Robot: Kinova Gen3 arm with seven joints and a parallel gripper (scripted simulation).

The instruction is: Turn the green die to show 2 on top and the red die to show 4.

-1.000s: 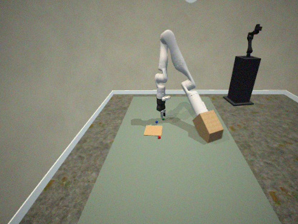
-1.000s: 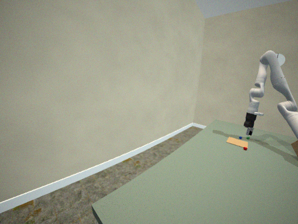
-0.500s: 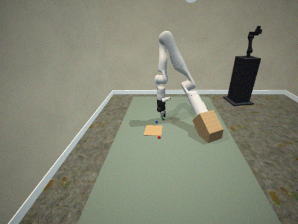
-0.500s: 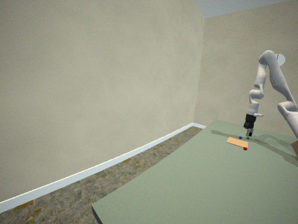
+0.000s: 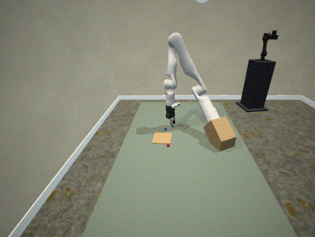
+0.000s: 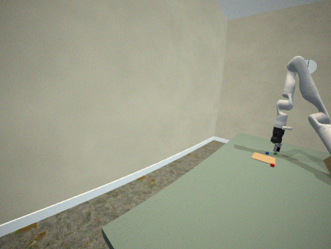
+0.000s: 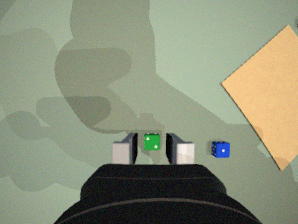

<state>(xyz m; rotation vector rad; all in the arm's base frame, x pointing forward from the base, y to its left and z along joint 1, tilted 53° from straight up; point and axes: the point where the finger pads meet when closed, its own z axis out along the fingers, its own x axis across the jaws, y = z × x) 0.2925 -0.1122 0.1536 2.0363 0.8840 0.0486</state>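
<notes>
My gripper is now 30 mm above the green die. Round my hand: red die 80 mm ahead, 260 mm to the left, 30 mm below; tan mat 110 mm ahead, 150 mm to the left, 40 mm below; blue die 70 mm ahead, 40 mm to the left, 30 mm below.
</notes>
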